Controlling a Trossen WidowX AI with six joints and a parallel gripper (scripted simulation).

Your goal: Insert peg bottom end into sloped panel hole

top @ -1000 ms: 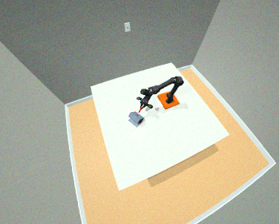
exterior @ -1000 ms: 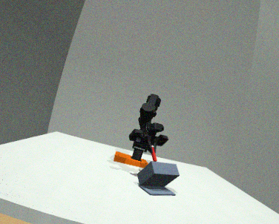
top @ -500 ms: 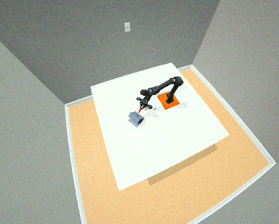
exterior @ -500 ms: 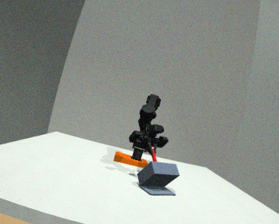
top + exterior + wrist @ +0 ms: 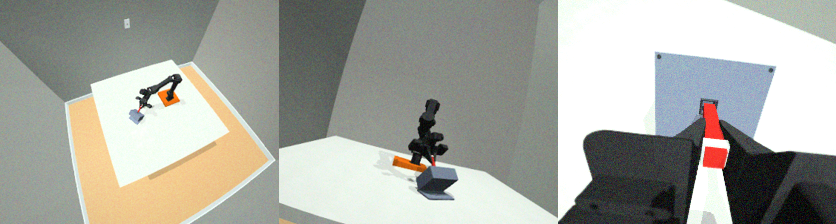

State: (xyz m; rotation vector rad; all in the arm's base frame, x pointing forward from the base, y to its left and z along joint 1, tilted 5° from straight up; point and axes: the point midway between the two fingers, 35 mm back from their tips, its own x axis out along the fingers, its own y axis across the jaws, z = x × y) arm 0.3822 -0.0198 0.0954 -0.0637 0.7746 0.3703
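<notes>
My gripper tip is now 1 cm below the red peg and 1 cm past it. Also, from my gripper tip: grey-blue sloped panel (5 cm below, 5 cm ahead, 2 cm to the left); thin flat foot plate (12 cm below, 7 cm ahead, 3 cm to the left).
</notes>
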